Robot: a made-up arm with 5 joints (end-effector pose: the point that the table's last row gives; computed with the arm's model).
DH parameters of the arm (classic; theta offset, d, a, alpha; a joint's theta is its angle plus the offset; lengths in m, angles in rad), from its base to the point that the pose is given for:
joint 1: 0 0.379 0 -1.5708
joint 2: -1.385 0 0.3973 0
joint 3: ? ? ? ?
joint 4: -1.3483 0 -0.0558 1.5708
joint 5: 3.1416 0.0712 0 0
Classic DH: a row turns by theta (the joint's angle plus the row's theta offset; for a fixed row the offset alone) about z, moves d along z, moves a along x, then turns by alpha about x.
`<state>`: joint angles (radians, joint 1 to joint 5).
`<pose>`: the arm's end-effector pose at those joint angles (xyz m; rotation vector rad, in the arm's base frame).
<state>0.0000 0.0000 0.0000 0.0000 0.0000</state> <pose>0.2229 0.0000 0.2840 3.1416 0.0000 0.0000</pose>
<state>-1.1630 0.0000 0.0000 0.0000 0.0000</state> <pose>0.0884 -0.2046 0.2840 2.6252 -1.7256 0.0000</pose>
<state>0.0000 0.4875 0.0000 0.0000 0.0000</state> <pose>0.1525 0.0000 0.1907 3.0487 0.0000 -0.7582</pose>
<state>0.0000 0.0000 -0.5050 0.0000 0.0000</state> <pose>0.4391 0.0000 0.4170 3.0420 0.0000 0.7849</pose>
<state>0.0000 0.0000 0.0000 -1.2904 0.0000</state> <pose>0.2510 0.0000 0.3891 2.5101 0.0000 1.8892</pose>
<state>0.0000 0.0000 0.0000 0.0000 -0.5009</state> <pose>0.2229 0.0000 0.2840 3.0436 0.7786 0.0000</pose>
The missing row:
joint 3: -0.4083 0 -0.4247 0
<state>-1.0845 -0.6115 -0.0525 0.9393 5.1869</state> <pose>0.0932 -0.1762 0.3887 -2.8917 -0.0170 0.1851</pose>
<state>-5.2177 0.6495 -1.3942 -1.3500 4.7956</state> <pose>0.3282 0.5933 0.4884 0.4094 1.3507 2.3912</pose>
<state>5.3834 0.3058 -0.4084 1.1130 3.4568</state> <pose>0.1819 -0.2291 0.2417 -1.2276 -1.7659 -0.3427</pose>
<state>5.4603 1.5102 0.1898 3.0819 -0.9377</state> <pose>0.0314 -0.0339 0.3405 1.7459 0.1003 1.0390</pose>
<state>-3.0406 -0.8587 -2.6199 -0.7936 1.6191</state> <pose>0.5584 0.0566 1.0295 0.8723 0.9195 1.5143</pose>
